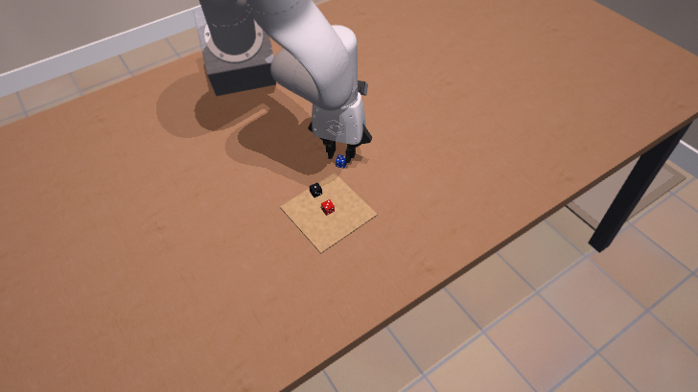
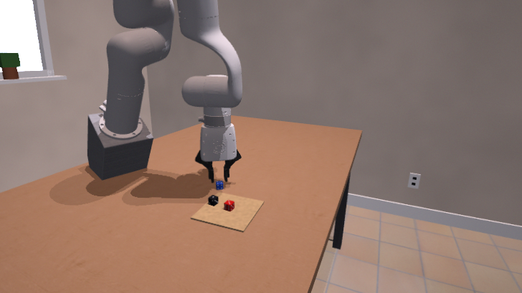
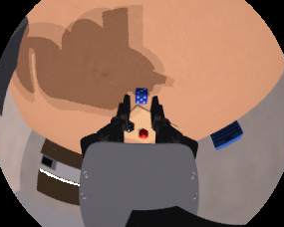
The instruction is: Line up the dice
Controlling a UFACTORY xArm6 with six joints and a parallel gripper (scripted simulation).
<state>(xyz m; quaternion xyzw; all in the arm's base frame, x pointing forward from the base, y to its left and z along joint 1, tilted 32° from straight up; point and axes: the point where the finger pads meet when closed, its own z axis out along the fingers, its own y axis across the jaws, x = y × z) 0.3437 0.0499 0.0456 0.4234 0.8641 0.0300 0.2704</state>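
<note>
Right now the blue die is 40 mm below my hand. From my hand the other things lie so: red die (80 mm ahead, 100 mm to the right, 30 mm below); black die (30 mm ahead, 90 mm to the right, 30 mm below); tan mat (80 mm ahead, 100 mm to the right, 40 mm below).
</note>
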